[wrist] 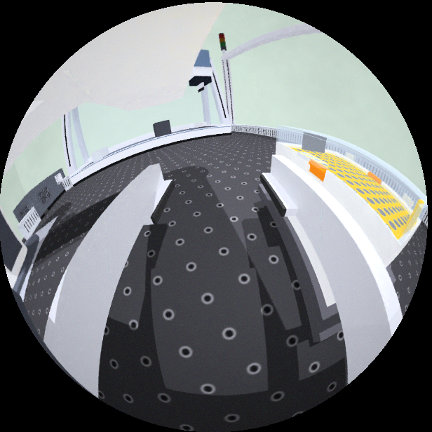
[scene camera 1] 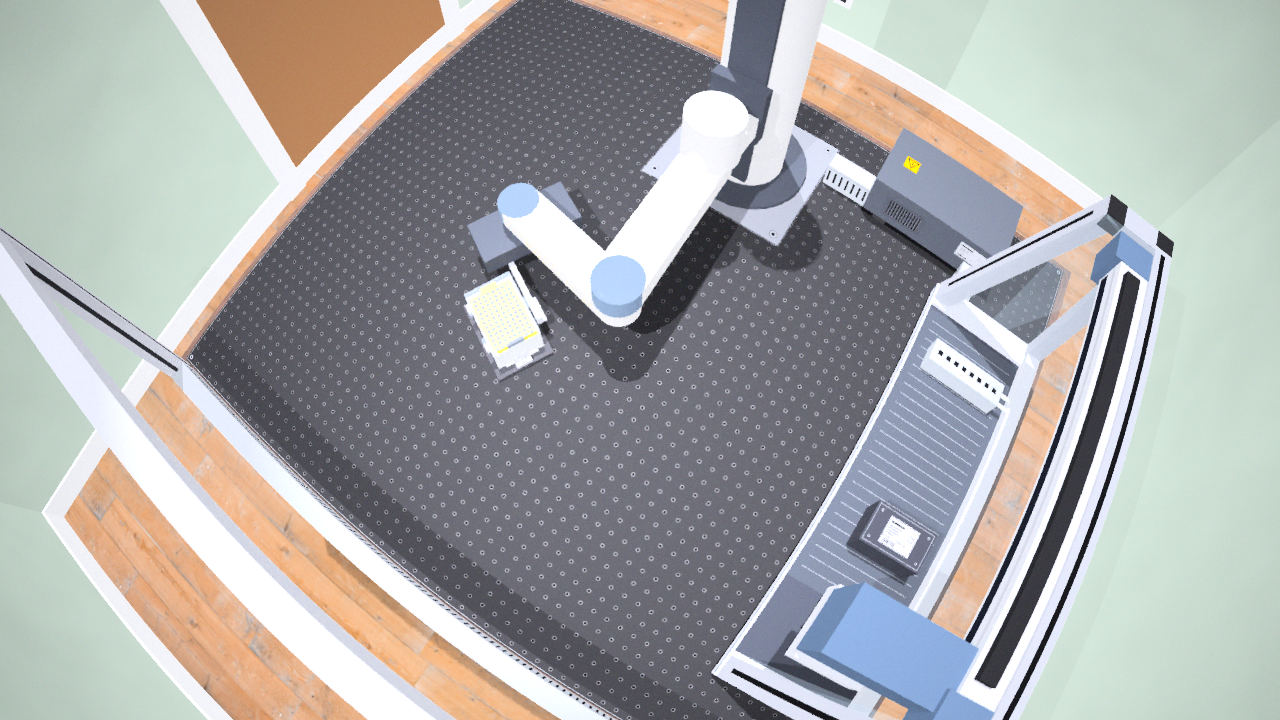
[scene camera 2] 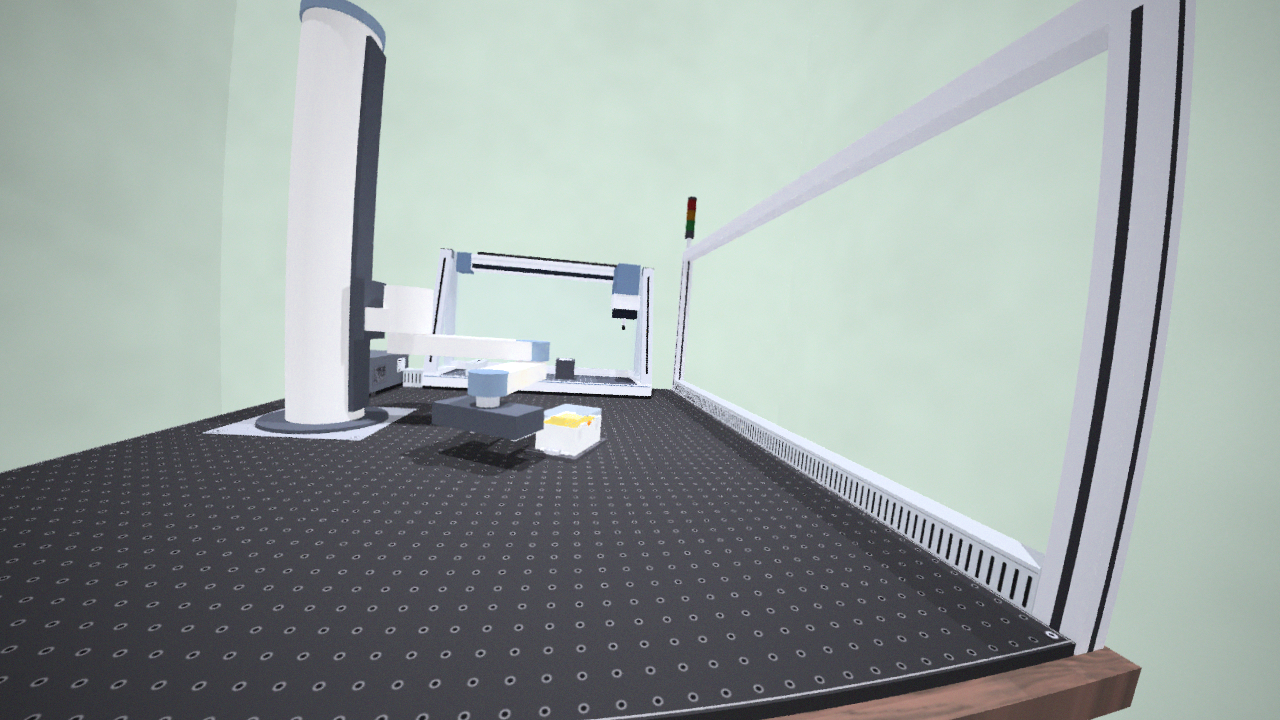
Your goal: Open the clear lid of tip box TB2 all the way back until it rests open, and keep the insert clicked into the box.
In view: my gripper (scene camera 1: 565, 308), a clear lid (scene camera 1: 501, 312), a grey controller box (scene camera 1: 960, 206) and a grey deck (scene camera 1: 797, 571).
The clear lid shows as well in scene camera 2 (scene camera 2: 568, 415). My gripper also shows in the wrist view (wrist: 215, 168). The grey controller box is seen too in scene camera 2 (scene camera 2: 377, 357).
